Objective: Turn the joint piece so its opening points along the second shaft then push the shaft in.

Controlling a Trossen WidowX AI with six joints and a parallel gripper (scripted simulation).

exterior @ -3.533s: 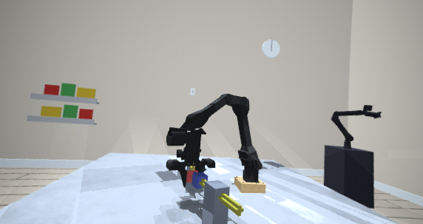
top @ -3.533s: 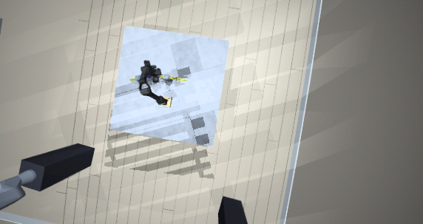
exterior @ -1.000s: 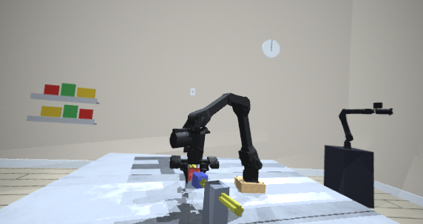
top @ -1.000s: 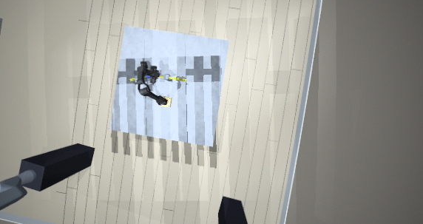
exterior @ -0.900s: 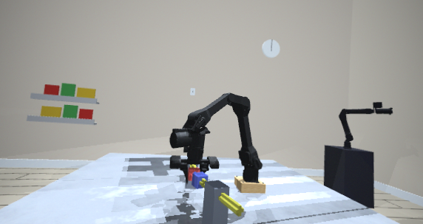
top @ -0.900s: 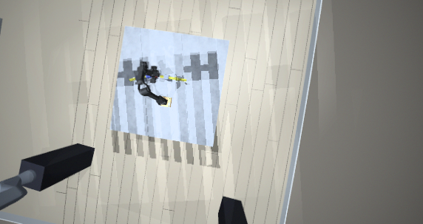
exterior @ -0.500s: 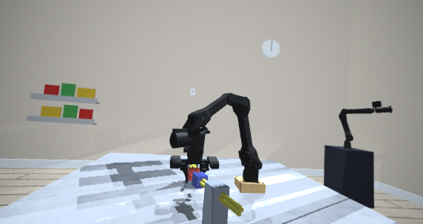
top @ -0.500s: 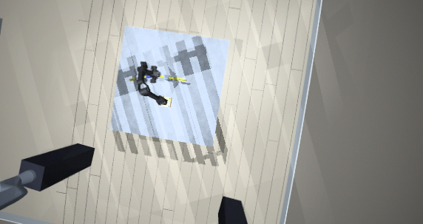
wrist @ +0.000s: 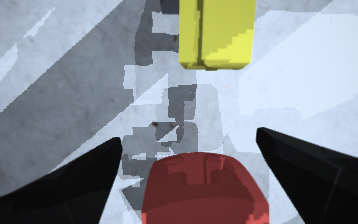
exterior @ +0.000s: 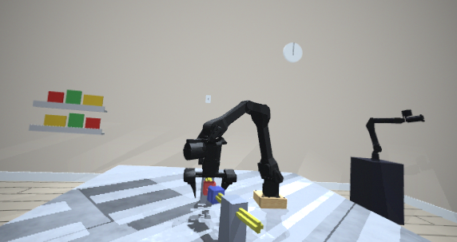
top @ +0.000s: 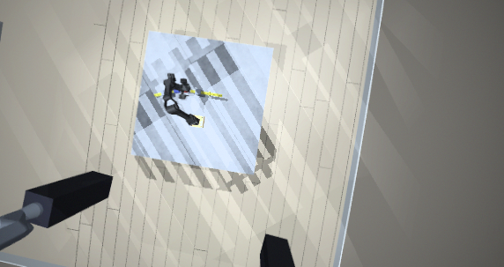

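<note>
The red joint piece is 4 cm above my gripper tip and 2 cm to the left of it.
</note>
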